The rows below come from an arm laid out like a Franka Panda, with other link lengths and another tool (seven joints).
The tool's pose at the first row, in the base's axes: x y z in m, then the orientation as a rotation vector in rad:
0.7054, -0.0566, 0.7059, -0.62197, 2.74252, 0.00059
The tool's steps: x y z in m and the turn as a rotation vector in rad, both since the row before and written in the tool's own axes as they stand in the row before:
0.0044, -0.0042, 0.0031, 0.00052, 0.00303, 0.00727
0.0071, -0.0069, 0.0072, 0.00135, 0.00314, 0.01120
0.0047, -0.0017, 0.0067, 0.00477, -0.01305, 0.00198
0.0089, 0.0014, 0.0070, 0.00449, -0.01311, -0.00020
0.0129, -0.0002, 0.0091, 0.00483, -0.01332, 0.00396
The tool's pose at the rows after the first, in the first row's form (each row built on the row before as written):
0.7044, -0.0620, 0.7019, -0.61235, 2.74760, 0.00063
0.7034, -0.0707, 0.6933, -0.59709, 2.75380, 0.00041
0.7021, -0.0737, 0.6856, -0.59103, 2.74103, -0.00180
0.6962, -0.0755, 0.6760, -0.58804, 2.72760, -0.00411
0.6883, -0.0802, 0.6631, -0.57926, 2.71512, -0.00578

